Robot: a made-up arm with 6 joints. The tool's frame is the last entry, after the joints.
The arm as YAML. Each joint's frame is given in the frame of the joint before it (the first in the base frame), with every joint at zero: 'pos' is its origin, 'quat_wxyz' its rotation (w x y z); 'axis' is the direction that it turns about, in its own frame. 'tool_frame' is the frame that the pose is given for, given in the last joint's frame.
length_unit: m
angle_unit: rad
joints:
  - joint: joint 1
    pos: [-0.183, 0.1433, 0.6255]
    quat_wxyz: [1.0, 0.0, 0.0, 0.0]
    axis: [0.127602, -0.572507, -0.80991]
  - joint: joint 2
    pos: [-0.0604, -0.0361, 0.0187]
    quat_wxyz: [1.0, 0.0, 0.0, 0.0]
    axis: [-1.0, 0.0, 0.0]
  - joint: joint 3
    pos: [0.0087, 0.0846, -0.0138]
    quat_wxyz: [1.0, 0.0, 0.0, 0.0]
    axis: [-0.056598, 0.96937, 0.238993]
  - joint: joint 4
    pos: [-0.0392, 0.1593, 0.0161]
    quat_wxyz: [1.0, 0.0, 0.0, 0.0]
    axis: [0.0, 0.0, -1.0]
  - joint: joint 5
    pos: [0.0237, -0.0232, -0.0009]
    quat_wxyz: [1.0, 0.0, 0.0, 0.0]
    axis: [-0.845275, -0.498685, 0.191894]
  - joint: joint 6
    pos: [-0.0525, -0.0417, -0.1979]
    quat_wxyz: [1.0, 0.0, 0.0, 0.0]
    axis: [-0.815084, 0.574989, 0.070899]
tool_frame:
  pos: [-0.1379, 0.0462, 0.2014]
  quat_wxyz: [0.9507, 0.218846, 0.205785, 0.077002]
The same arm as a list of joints. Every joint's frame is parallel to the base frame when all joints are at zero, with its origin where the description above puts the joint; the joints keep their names.
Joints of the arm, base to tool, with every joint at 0 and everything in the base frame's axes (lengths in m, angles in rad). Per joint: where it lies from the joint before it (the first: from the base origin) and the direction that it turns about. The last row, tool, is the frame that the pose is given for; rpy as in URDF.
joint 1: origin -0.183 0.1433 0.6255 axis 0.127602 -0.572507 -0.80991
joint 2: origin -0.0604 -0.0361 0.0187 axis -x
joint 3: origin 0.0087 0.0846 -0.0138 axis -0.056598 0.96937 0.238993
joint 4: origin -0.0392 0.1593 0.0161 axis -z
joint 5: origin 0.0237 -0.0232 -0.0009 axis -0.845275 -0.498685 0.191894
joint 6: origin -0.0525 -0.0417 -0.1979 axis -0.815084 0.574989 0.070899
tool: origin -0.1379 0.0462 0.2014 rpy 0.5001 0.3657 0.256

